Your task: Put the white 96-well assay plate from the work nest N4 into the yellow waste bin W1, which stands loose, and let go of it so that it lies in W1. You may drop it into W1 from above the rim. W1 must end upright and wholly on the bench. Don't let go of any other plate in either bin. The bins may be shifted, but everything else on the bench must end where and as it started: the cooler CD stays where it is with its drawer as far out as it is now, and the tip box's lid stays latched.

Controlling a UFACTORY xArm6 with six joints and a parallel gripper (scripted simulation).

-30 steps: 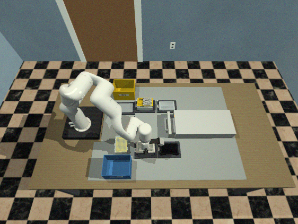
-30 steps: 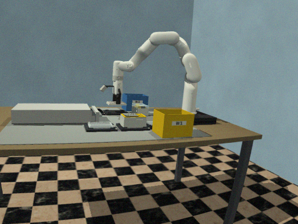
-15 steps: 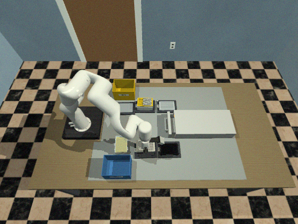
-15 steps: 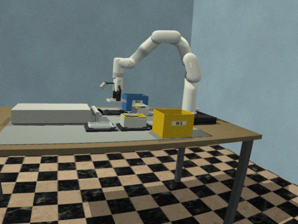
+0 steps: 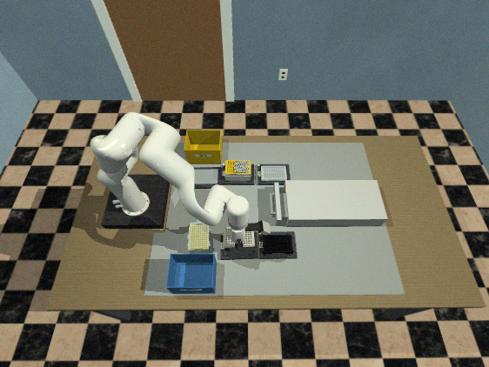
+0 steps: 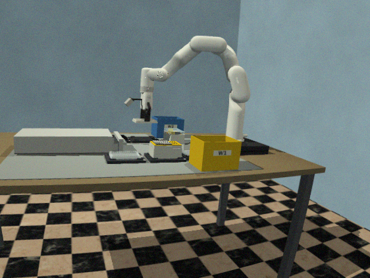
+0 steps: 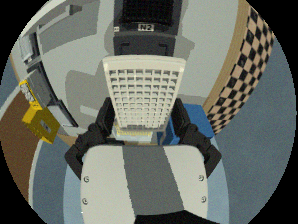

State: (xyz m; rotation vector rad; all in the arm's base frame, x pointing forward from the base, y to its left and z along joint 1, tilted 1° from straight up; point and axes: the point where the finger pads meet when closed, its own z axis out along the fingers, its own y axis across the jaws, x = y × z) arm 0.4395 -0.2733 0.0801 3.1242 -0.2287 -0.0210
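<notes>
Now: hand 9 cm past the yellow waste bin W1, 54 cm to the right of it and 9 cm above it. The rest, counted from my hand: dark work nest N4: 12 cm below; then white 96-well assay plate: 1 cm below; then black plate: 17 cm ahead, 3 cm to the right, 11 cm below.
</notes>
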